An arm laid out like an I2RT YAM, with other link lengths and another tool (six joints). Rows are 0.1 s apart.
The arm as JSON. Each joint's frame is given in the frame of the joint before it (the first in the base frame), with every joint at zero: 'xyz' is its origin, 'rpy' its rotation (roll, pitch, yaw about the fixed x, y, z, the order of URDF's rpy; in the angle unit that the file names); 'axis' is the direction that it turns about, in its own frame. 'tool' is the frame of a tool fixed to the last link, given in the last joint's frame.
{
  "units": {
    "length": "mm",
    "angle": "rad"
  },
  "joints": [
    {
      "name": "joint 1",
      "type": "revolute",
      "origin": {
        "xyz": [
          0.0,
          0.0,
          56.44
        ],
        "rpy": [
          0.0,
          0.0,
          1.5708
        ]
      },
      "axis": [
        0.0,
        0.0,
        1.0
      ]
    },
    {
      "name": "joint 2",
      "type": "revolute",
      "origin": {
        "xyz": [
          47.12,
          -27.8,
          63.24
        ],
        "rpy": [
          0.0,
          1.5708,
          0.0
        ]
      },
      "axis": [
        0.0,
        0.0,
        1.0
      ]
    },
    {
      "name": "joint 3",
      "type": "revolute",
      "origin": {
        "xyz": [
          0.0,
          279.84,
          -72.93
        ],
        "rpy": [
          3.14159,
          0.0,
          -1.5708
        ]
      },
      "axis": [
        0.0,
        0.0,
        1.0
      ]
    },
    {
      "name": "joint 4",
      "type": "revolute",
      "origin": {
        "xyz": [
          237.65,
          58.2,
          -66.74
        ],
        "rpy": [
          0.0,
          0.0,
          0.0
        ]
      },
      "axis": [
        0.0,
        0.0,
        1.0
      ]
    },
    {
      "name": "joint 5",
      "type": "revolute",
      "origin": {
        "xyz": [
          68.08,
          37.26,
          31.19
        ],
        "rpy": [
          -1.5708,
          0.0,
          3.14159
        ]
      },
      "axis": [
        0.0,
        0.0,
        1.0
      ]
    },
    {
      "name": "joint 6",
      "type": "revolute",
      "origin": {
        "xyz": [
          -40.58,
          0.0,
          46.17
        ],
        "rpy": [
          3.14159,
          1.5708,
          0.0
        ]
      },
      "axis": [
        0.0,
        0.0,
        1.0
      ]
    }
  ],
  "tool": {
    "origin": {
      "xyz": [
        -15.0,
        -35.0,
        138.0
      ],
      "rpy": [
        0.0,
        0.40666,
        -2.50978
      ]
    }
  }
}
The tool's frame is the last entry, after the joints.
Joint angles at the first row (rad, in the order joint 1, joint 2, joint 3, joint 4, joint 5, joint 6):
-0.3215, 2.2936, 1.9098, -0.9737, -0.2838, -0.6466
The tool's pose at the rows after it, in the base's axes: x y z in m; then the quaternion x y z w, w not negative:
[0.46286, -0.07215, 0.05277, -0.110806, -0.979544, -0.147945, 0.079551]
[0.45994, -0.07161, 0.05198, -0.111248, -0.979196, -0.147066, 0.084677]
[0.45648, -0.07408, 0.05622, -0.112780, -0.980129, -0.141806, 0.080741]
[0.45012, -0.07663, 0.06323, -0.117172, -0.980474, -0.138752, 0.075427]
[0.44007, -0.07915, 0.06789, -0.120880, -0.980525, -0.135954, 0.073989]
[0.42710, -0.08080, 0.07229, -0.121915, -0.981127, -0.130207, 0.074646]
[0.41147, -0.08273, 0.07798, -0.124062, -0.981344, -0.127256, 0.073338]
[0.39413, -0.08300, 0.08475, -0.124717, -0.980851, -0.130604, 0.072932]
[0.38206, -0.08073, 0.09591, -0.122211, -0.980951, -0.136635, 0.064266]
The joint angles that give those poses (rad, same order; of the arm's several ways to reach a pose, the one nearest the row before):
-0.3219, 2.3039, 1.9119, -0.9807, -0.2838, -0.6434
-0.3214, 2.3018, 1.9062, -0.9871, -0.2801, -0.6444
-0.3255, 2.2779, 1.8839, -0.9799, -0.2713, -0.6473
-0.3336, 2.2386, 1.8458, -0.9702, -0.2663, -0.6468
-0.3442, 2.1958, 1.7939, -0.9592, -0.2615, -0.6515
-0.3534, 2.1464, 1.7334, -0.9497, -0.2518, -0.6624
-0.3686, 2.0858, 1.6614, -0.9378, -0.2486, -0.6748
-0.3879, 2.0234, 1.5918, -0.9357, -0.2585, -0.6909
-0.4018, 1.9620, 1.5428, -0.9375, -0.2780, -0.7033

